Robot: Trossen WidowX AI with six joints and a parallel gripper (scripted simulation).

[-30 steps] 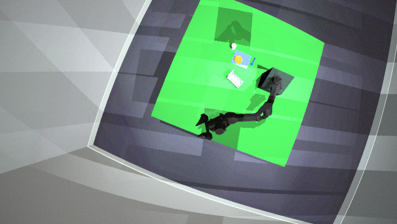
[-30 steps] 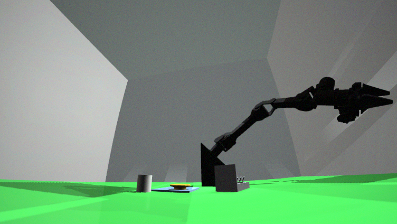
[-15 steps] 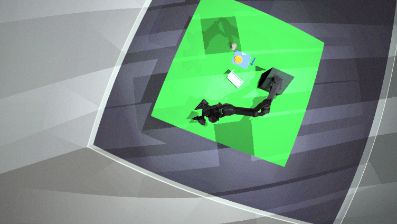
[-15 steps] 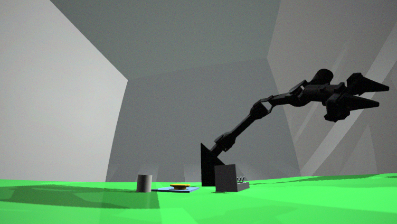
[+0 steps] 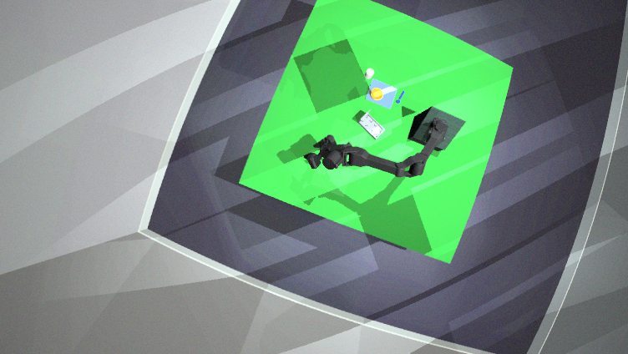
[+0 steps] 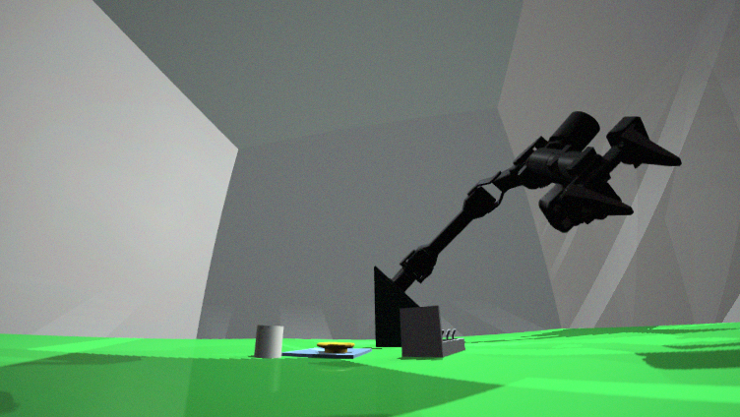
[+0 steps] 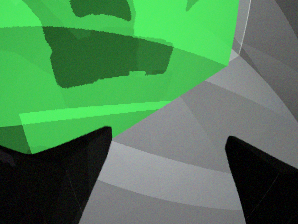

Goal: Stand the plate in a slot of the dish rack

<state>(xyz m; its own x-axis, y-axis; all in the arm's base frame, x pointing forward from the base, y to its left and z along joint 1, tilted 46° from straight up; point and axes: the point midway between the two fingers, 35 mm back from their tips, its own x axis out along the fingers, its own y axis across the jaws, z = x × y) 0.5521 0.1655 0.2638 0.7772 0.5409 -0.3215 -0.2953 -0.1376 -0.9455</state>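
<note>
Now: gripper tip 27 cm past the yellow plate, 42 cm to the left of it and 16 cm above it. The rest, counted from my gripper tip: light-blue mat (29 cm behind, 44 cm to the right, 17 cm below); then grey dish rack (28 cm behind, 24 cm to the right, 15 cm below); then cup (20 cm behind, 52 cm to the right, 15 cm below).
</note>
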